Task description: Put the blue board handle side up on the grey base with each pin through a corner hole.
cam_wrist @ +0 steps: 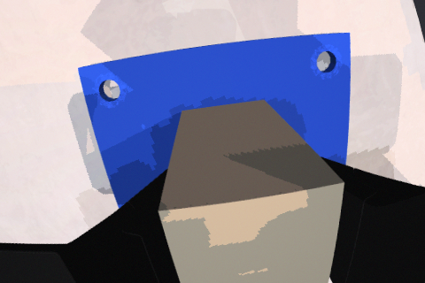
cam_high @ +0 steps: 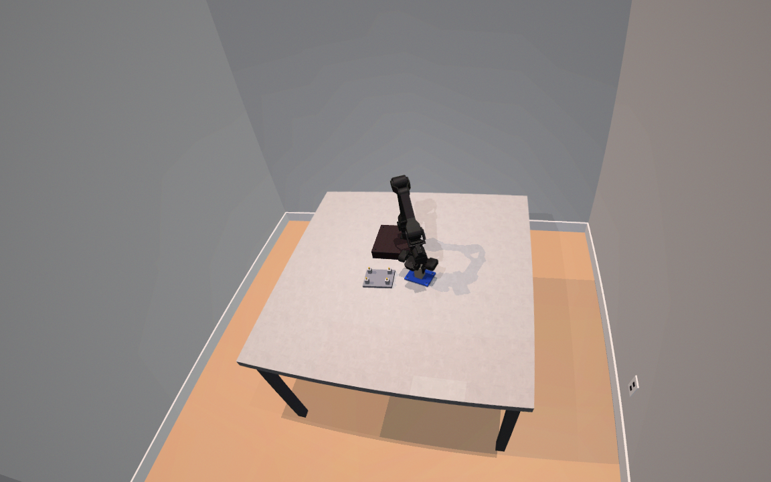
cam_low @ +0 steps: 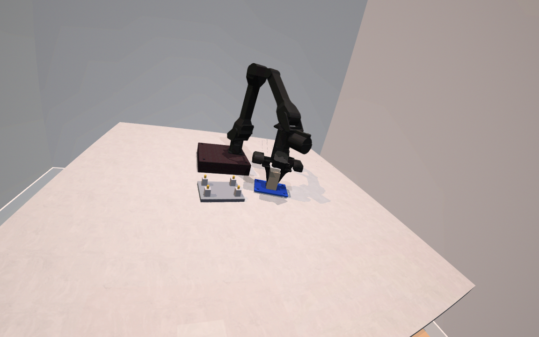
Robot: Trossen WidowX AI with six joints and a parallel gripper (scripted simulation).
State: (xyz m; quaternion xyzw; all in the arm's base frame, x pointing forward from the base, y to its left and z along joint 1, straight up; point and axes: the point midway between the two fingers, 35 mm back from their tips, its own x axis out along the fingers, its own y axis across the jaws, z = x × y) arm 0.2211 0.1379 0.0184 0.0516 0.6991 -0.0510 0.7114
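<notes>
The grey base lies 6 cm ahead of my gripper tip, 19 cm to the right of it and 3 cm below it. Also, from my gripper tip: blue board 1 cm below.
</notes>
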